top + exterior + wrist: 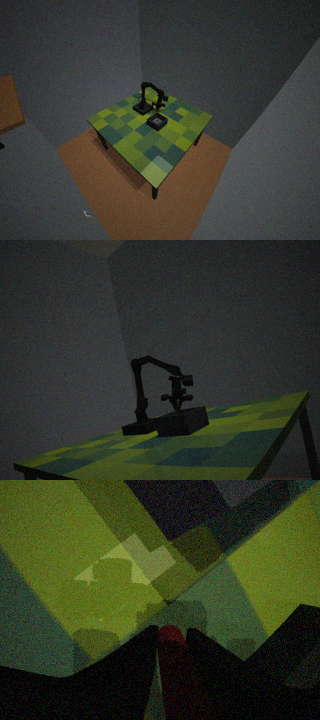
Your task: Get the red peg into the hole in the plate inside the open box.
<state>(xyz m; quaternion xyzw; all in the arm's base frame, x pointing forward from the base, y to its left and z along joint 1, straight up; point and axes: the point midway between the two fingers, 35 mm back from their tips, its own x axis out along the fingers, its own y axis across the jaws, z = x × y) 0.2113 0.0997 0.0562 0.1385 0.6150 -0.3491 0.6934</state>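
My gripper tip is 15 cm to the left of the grey plate, 13 cm short of it and 4 cm above it. The rest, counted from my gripper tip: dark box: 15 cm to the right, 13 cm ahead, 5 cm below; red peg: 3 cm above, 1 cm to the left.
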